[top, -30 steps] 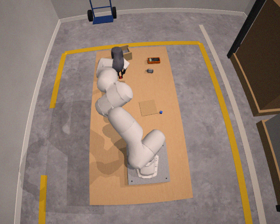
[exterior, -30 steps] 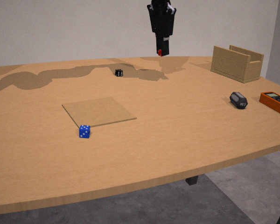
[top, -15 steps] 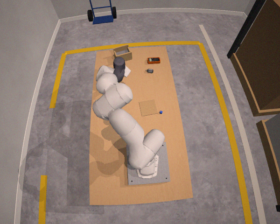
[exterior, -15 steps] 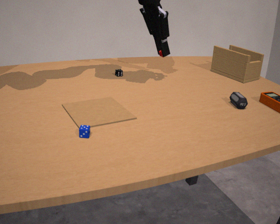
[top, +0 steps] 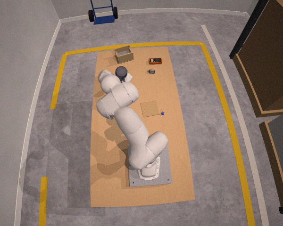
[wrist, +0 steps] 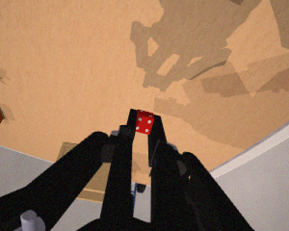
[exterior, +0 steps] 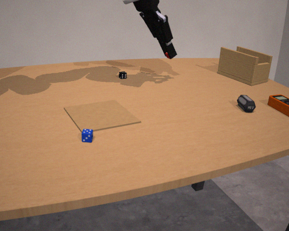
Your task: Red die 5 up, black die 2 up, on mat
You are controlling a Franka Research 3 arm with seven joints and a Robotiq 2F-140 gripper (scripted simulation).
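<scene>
The red die is 2 cm below my hand and 1 cm ahead of it. Round my hand: dark grey device (28 cm to the right, 11 cm ahead, 9 cm below); then black die (14 cm behind, 10 cm below, 3 cm to the left); then wooden box (34 cm ahead, 6 cm below, 2 cm to the right).
</scene>
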